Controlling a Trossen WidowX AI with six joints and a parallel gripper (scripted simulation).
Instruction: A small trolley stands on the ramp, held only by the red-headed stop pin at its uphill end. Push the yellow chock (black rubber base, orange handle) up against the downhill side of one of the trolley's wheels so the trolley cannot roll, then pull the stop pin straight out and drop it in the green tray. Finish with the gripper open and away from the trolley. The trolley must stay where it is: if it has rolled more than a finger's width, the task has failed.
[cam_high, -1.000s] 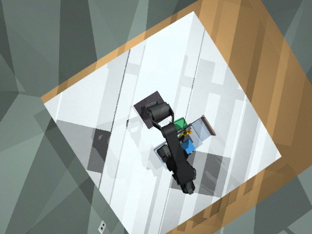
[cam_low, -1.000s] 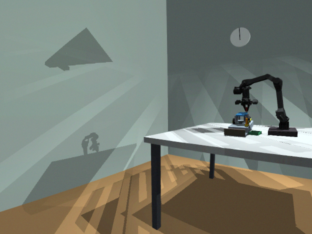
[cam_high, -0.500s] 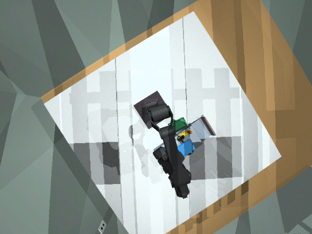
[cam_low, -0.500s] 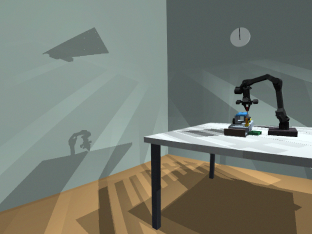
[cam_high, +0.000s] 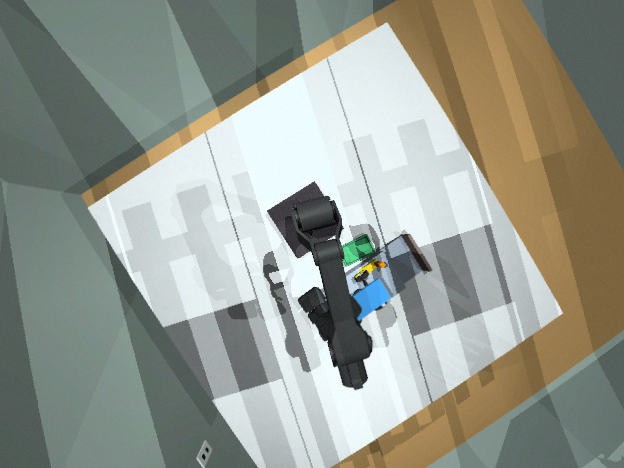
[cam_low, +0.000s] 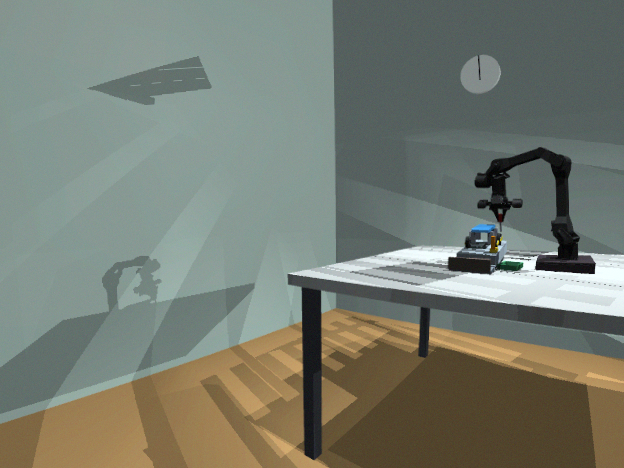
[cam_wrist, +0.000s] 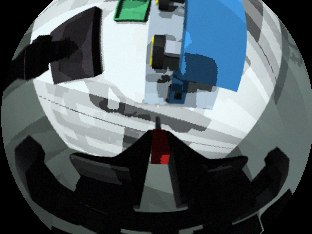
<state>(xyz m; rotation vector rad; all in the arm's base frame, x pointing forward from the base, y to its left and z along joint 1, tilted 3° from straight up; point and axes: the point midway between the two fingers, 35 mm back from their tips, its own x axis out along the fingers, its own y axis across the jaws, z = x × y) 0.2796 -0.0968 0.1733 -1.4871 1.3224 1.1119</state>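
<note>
Now: gripper tip 21 cm to the right of the green tray, 18 cm above it and 9 cm past it. Round my gripper tip: ramp 14 cm to the left, 13 cm below, 3 cm ahead; then blue trolley 13 cm to the left, 6 cm below, 3 cm ahead; then red-headed stop pin right at my gripper tip.
</note>
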